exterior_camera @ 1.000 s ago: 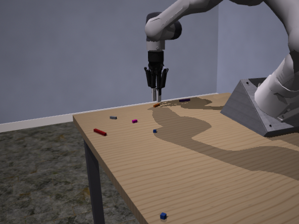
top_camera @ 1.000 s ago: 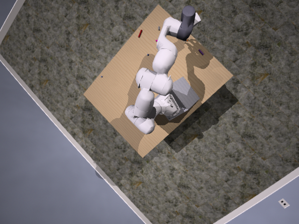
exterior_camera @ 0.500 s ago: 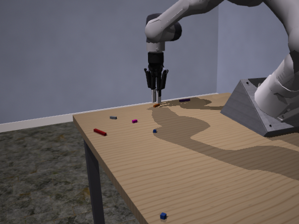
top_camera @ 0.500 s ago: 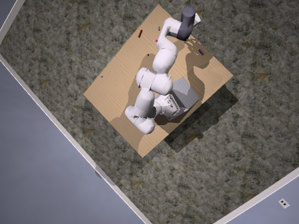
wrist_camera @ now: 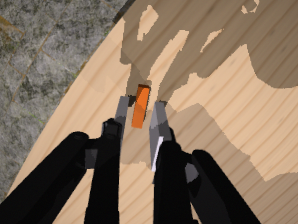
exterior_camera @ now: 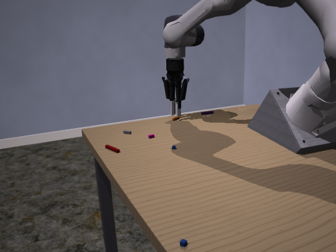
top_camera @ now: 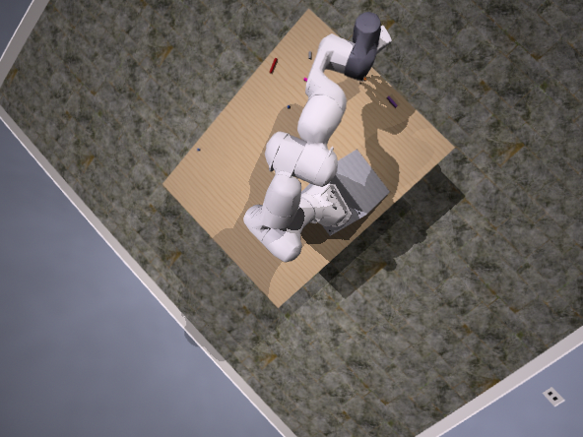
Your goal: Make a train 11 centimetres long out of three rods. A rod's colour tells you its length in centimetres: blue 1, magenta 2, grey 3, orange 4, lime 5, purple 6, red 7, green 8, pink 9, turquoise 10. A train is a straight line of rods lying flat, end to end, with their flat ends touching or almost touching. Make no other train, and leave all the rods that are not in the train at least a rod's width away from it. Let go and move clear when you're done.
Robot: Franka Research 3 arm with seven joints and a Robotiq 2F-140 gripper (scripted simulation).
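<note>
The orange rod is 5 cm below my hand. The rest, counted from my hand: magenta rod: 19 cm to the left, 17 cm ahead, 5 cm below; then purple rod: 17 cm behind, 5 cm below, 4 cm to the right; then grey rod: 24 cm ahead, 11 cm to the left, 5 cm below.
</note>
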